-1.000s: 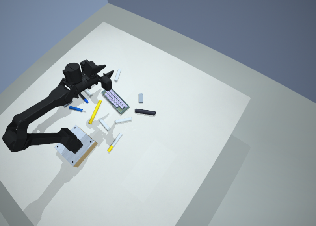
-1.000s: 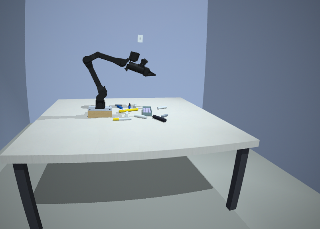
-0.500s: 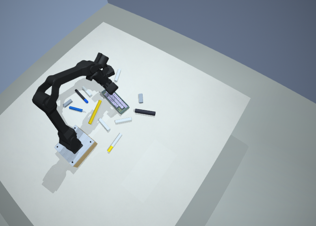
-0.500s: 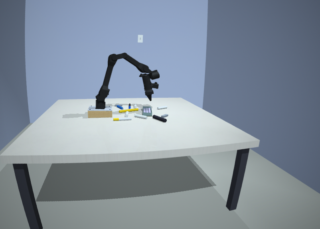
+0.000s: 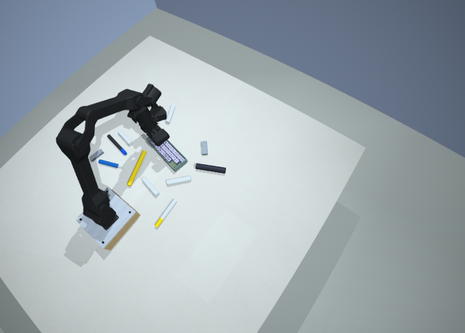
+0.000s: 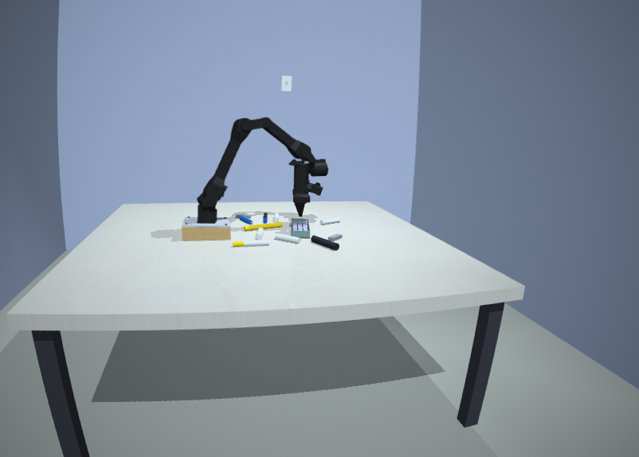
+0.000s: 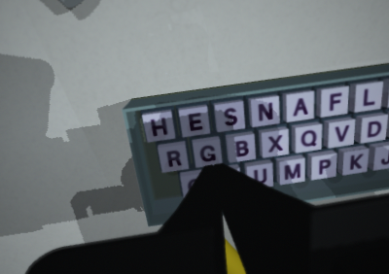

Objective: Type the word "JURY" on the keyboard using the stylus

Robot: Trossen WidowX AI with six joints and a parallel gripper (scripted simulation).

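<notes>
My gripper tip is now 20 cm past the blue stylus, 7 cm to the right of it and 4 cm above it. Also, from my gripper tip: black cylinder: 26 cm to the right, 4 cm ahead, 3 cm below; black-and-blue pen: 13 cm behind, 11 cm to the left, 4 cm below; yellow stick: 15 cm behind, 3 cm below, 2 cm to the right.
</notes>
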